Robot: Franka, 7 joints.
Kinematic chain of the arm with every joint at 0, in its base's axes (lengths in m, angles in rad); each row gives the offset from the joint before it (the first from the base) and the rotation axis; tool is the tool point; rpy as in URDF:
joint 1: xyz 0 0 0.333 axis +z
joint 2: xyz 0 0 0 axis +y
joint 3: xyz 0 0 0.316 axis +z
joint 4: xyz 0.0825 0 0 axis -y
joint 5: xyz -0.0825 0 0.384 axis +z
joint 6: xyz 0 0 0 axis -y
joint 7: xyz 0.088 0 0 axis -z
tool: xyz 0 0 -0.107 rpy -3.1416 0 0
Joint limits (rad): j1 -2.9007..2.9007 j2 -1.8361..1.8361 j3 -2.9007..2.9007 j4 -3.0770..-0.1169 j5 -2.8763..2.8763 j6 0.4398..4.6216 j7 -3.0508..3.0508
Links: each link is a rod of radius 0.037 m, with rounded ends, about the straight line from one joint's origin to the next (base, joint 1, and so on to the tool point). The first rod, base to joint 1, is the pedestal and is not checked.
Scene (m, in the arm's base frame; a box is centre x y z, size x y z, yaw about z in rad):
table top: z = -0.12
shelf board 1: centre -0.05 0.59 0 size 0.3 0.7 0.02 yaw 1.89
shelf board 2: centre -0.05 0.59 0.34 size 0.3 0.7 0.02 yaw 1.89
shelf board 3: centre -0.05 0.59 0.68 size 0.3 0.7 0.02 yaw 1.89
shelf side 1: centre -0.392 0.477 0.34 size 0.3 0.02 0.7 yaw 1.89
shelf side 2: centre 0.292 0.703 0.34 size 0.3 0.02 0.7 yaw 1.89
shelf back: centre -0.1 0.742 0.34 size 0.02 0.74 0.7 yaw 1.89
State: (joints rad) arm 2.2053 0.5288 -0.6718 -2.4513 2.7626 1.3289 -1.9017
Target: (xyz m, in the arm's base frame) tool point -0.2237 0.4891 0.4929
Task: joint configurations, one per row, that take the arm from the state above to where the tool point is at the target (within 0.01 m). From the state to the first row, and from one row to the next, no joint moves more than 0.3 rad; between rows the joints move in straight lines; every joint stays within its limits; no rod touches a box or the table.
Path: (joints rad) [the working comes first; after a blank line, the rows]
Joints at the target: 2.9007 1.6952 -2.0843 -2.1420 2.8763 0.4398 -1.9017
Straight joint move there: touches shelf board 2.

1: 2.1773 0.7903 -0.9580 -2.5495 2.6352 1.2332 -2.1315
2: 2.1492 1.0517 -1.2443 -2.6477 2.5079 1.1376 -2.3613
3: 2.1212 1.3132 -1.5305 -2.7458 2.3805 1.0419 -2.5912
4: 2.0931 1.5746 -1.8168 -2.8440 2.2531 0.9462 -2.8210
5: 2.0651 1.8361 -2.1030 -2.9422 2.1258 0.8505 -3.0508
6: 2.2740 1.8009 -2.0983 -2.7421 2.3134 0.7478 -2.7635
7: 2.4829 1.7656 -2.0937 -2.5421 2.5010 0.6452 -2.4762
8: 2.6918 1.7304 -2.0890 -2.3420 2.6887 0.5425 -2.1890
9: 2.9007 1.6952 -2.0843 -2.1420 2.8763 0.4398 -1.9017

